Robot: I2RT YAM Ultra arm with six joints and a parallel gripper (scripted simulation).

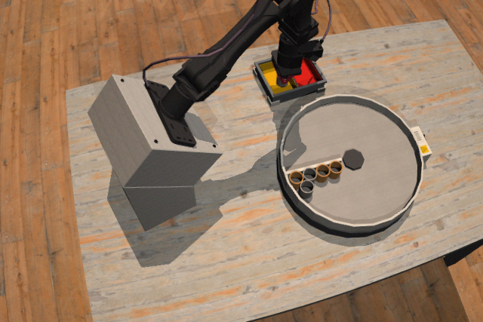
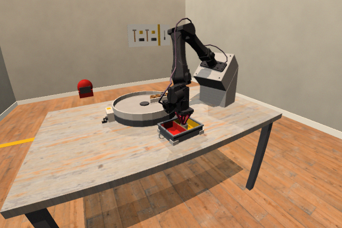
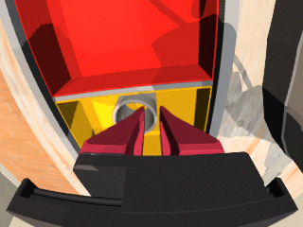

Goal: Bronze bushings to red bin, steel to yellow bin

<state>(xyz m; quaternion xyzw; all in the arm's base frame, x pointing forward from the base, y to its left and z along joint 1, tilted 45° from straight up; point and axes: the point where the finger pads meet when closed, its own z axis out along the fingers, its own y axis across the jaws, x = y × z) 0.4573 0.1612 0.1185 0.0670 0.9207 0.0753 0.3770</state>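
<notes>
The yellow bin is 1 cm behind my hand, 2 cm to the left of it and 2 cm below it. The rest, counted from my hand: red bin 7 cm ahead, 2 cm to the left, 2 cm below; then turntable 7 cm ahead, 34 cm to the right, 1 cm above; then two-part bin tray 3 cm ahead, 2 cm to the left, 1 cm below.
</notes>
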